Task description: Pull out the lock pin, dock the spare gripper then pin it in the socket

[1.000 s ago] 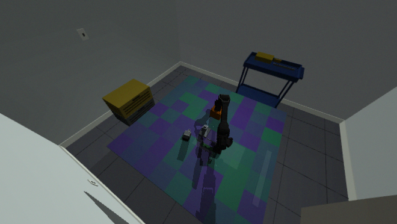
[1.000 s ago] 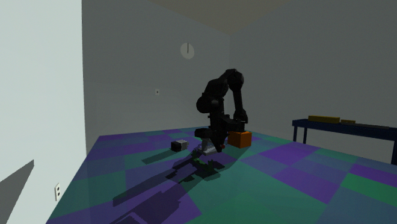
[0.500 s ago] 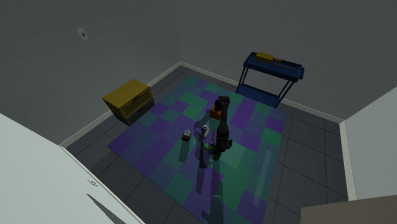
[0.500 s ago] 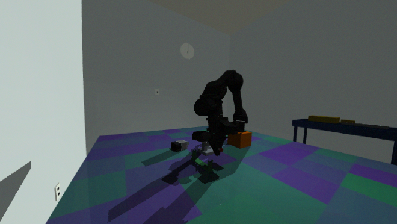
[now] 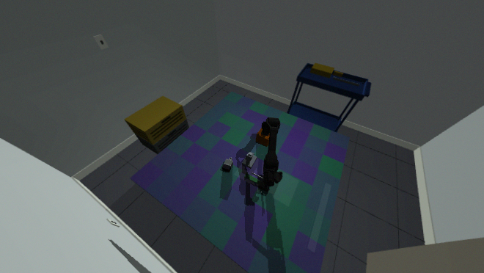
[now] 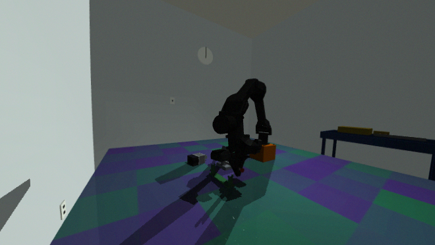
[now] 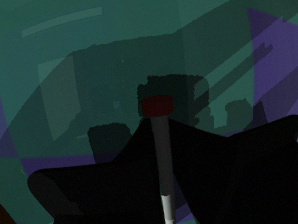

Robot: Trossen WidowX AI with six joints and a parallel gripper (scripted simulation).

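Now: the green cradle 10 cm to the right of my gripper tip, 4 cm below it and 2 cm behind it. From my gripper tip the other things lie so: grey mount 18 cm to the right, 15 cm behind, 1 cm below; then spare gripper 32 cm to the right, 6 cm behind, 4 cm below.
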